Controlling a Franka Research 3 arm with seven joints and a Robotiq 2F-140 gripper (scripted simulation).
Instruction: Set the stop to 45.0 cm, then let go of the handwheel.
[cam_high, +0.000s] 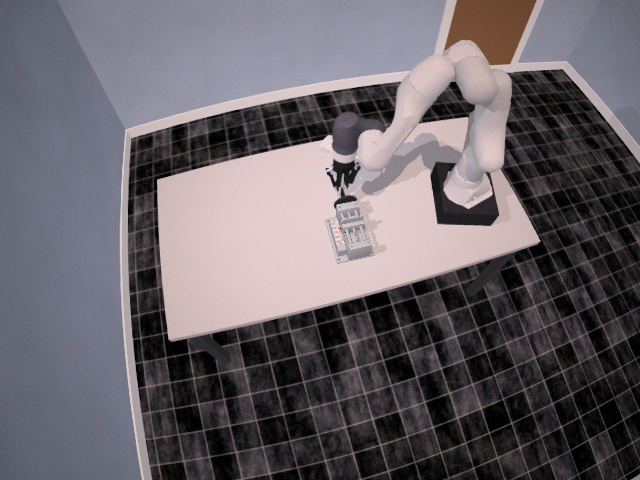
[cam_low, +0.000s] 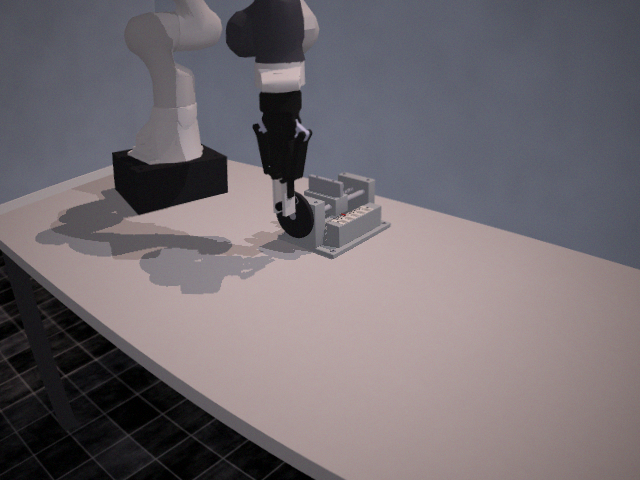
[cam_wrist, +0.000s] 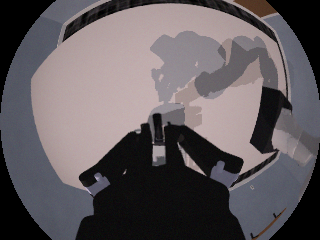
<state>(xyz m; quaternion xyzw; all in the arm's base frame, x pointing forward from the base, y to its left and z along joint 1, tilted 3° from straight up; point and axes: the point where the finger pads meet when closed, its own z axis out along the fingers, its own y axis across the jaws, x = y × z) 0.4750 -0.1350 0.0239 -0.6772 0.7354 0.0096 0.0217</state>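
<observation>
Right now my hand is 1 cm short of the grey stop fixture, 13 cm to the right of it and 4 cm above it. The rest, counted from my hand: black handwheel: 2 cm to the left, 3 cm below.
</observation>
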